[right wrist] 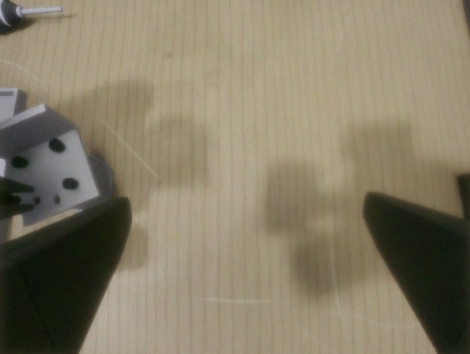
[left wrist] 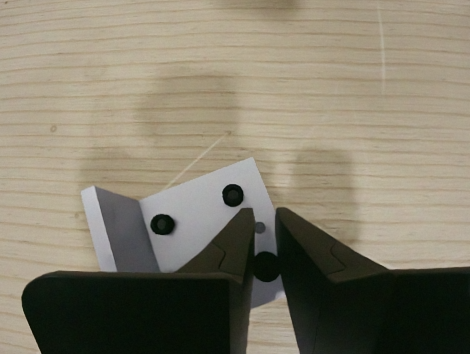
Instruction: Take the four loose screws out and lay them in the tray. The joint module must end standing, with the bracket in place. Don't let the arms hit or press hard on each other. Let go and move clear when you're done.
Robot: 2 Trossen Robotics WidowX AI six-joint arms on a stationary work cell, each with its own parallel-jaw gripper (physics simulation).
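Frame: origin at the left arm's base, x ahead, y left, z up, level; metres.
Where they show: left gripper, fingertip midpoint: (right wrist: 32,198) (left wrist: 263,218); right gripper, fingertip midpoint: (right wrist: 248,206).
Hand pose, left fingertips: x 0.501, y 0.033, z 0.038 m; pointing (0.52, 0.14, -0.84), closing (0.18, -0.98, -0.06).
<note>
After its pixels a point has its place.
My left gripper (left wrist: 263,218) @[x 0.501, y 0.033, z 0.039 m] (right wrist: 32,198) @[x 0.501, y 0.033, z 0.039 m] is shut on a black screw (left wrist: 266,267) @[x 0.484, y 0.030, z 0.046 m] and holds it a little above the pale grey bracket (left wrist: 200,230) @[x 0.492, y 0.063, z 0.003 m] (right wrist: 45,172) @[x 0.483, y 0.056, z 0.004 m]. Other black screws sit in the bracket: one screw (left wrist: 233,195) @[x 0.511, y 0.049, z 0.011 m] near its corner, one screw (left wrist: 162,224) @[x 0.492, y 0.080, z 0.012 m] by the upright flange; the right wrist view shows a further screw (right wrist: 70,183) @[x 0.512, y 0.049, z 0.011 m]. A dark hole shows below the left fingertips there. The rounded grey side of the joint module (right wrist: 103,175) @[x 0.513, y 0.065, z -0.043 m] shows under the bracket; the rest is hidden. My right gripper (right wrist: 248,206) @[x 0.653, y 0.043, z 0.136 m] is wide open and empty, to the right of the bracket.
In the right wrist view, a screwdriver (right wrist: 42,10) @[x 0.400, y 0.246, z -0.040 m] lies at the top left. A pale grey box-like part (right wrist: 7,106) @[x 0.375, y 0.131, z -0.059 m], cut off by the left edge, lies behind the bracket's flange; whether it is the tray is unclear. Dark objects show at the right edge.
</note>
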